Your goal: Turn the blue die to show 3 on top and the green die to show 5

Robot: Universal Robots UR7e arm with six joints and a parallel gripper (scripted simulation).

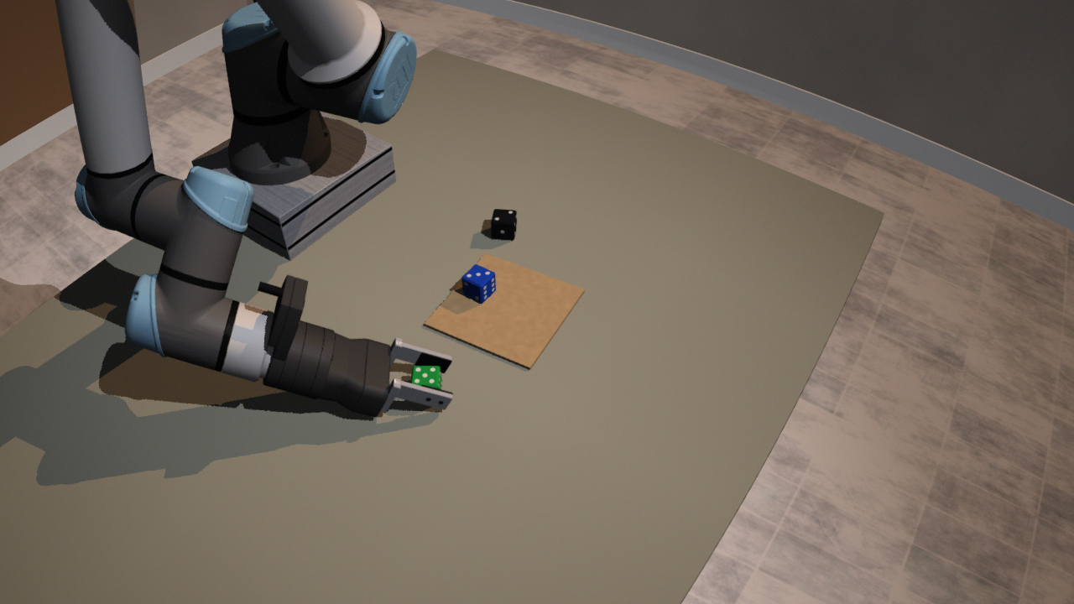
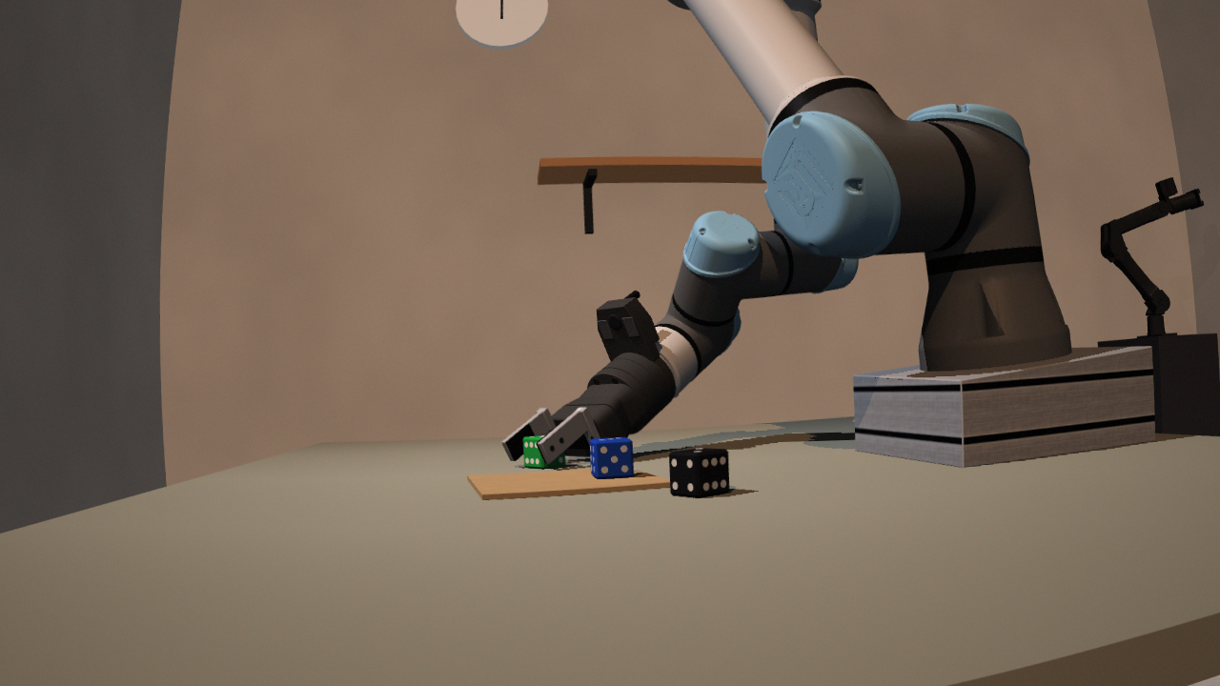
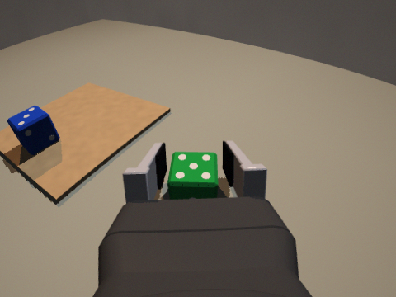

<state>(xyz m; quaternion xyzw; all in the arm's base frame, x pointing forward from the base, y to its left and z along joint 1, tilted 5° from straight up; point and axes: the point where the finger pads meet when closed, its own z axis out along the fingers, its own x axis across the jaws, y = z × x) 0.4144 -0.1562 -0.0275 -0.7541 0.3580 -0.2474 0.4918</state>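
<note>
Now: the green die 1 cm below my hand and 1 cm behind it. From my hand the other things lie so: brown mat 15 cm to the left, 2 cm below, 1 cm behind; black die 26 cm to the left, 9 cm behind, 1 cm below; blue die 15 cm to the left, 5 cm behind, 1 cm below.
</note>
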